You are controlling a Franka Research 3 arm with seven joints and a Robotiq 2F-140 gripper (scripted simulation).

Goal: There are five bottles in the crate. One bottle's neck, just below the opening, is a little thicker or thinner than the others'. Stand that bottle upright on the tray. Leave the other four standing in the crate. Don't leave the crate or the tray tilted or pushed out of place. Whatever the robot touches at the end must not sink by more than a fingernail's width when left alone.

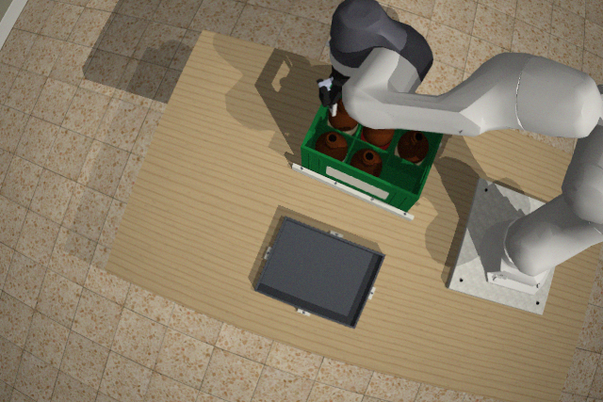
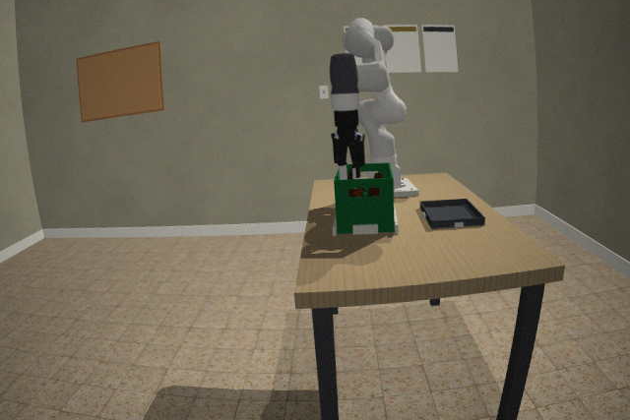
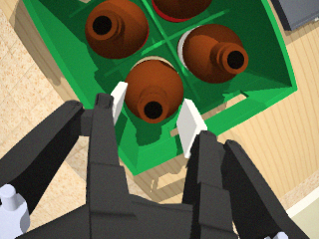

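Now: the green crate 9 cm behind my hand, 4 cm to the left of it and 9 cm below it. The rest, counted from my hand: glass bottle (10 cm behind, 8 cm to the left, 9 cm below); then dark grey tray (13 cm behind, 34 cm to the left, 16 cm below).
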